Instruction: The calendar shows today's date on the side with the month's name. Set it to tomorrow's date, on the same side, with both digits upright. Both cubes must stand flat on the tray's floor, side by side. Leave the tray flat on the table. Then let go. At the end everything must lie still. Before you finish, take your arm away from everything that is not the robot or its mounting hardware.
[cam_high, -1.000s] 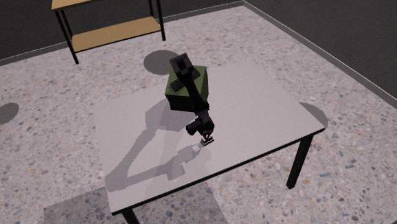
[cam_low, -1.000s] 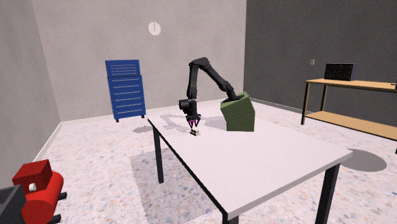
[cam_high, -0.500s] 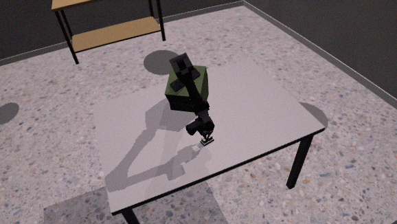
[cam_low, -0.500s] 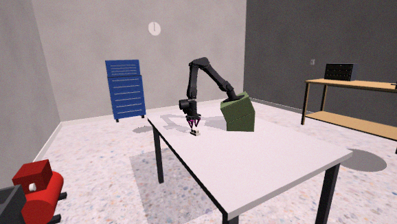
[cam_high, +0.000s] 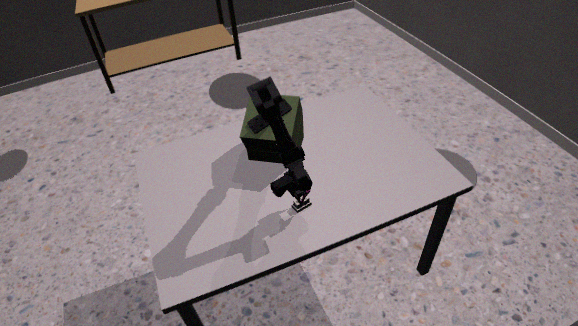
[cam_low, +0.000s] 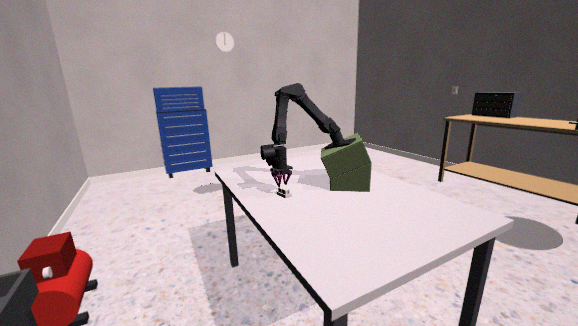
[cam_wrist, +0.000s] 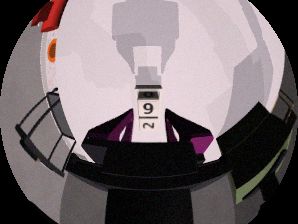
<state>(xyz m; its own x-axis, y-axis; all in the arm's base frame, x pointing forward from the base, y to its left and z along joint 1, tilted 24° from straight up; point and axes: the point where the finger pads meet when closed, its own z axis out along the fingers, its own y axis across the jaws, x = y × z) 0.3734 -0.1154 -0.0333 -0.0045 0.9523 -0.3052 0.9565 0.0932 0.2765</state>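
The white cube is 3 cm below my hand. The rest, counted from my hand: calendar tray (5 cm below, 2 cm to the left).
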